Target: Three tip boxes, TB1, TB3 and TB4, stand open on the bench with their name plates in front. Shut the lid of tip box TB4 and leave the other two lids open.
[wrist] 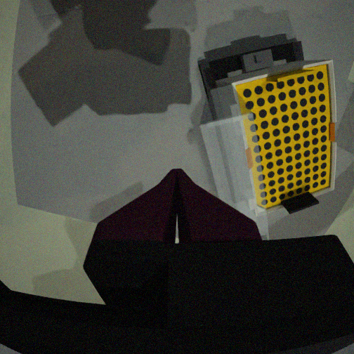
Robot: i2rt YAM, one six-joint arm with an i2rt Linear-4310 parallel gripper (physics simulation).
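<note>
One tip box (290,140) with a yellow rack full of dark round holes is at the right of the wrist view. Its rack is uncovered. A pale translucent panel (227,160) extends along its left side, and a dark grey part with a small latch-like block (257,59) is at its far end. No name plate can be read, so I cannot tell which box this is. The other two boxes do not show. My gripper (176,177) is shut and empty, its dark red fingertips to the left of the box and apart from it in the picture.
A grey surface (55,160) lies beneath the box, with a pale greenish area (35,240) at the lower left. Large dark shadows fall across the upper left. A small black tab (300,202) projects from the near end of the box.
</note>
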